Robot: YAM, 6 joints.
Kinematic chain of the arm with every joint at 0, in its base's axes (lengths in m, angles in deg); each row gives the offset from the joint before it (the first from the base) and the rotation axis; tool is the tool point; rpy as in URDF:
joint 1: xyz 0 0 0.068 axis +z
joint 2: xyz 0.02 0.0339 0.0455 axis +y
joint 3: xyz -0.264 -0.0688 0 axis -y
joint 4: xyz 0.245 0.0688 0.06 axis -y
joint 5: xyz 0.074 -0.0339 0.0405 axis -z
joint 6: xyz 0.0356 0 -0.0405 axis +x
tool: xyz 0 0 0 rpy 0 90 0
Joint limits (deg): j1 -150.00..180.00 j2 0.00..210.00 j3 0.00..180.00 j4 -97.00..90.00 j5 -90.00..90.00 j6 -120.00..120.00
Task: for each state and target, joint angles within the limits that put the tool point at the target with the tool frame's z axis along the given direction. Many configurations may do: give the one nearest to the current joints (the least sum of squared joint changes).
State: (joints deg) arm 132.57 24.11 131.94 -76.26 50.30 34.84
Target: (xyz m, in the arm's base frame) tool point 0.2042 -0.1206 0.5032 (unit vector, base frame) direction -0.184 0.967 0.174
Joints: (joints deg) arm 143.66 36.61 147.02 -96.84 42.08 34.84
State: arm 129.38 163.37 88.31 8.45 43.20 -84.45
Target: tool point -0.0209 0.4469 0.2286 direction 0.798 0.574 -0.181
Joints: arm 96.60 113.68 78.03 14.93 59.21 -84.45
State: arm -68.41 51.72 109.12 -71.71 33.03 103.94
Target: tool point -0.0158 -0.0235 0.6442 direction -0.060 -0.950 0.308
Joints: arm -37.02 61.21 131.48 -39.83 52.59 103.94
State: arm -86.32 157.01 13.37 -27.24 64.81 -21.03
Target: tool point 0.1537 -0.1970 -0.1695 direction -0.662 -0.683 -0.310
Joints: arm -44.25 168.59 57.56 21.48 71.95 -21.03
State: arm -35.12 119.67 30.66 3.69 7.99 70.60
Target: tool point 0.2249 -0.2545 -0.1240 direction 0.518 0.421 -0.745
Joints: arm -52.54 157.08 71.39 -5.78 -41.84 70.60
